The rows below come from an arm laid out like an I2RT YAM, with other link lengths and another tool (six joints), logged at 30 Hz.
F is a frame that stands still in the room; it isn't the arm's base.
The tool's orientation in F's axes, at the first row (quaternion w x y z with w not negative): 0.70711, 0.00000, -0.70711, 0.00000
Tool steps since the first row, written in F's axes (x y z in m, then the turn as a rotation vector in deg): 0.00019, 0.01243, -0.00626, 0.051, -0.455, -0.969; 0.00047, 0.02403, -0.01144, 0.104, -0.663, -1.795; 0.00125, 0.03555, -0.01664, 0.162, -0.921, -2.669; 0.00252, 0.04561, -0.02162, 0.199, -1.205, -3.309
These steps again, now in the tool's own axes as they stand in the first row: -0.00626, 0.01243, -0.00019, -0.969, -0.455, -0.051; -0.01144, 0.02403, -0.00047, -1.795, -0.663, -0.104; -0.01664, 0.03555, -0.00125, -2.669, -0.921, -0.162; -0.02162, 0.04561, -0.00252, -3.309, -1.205, -0.199
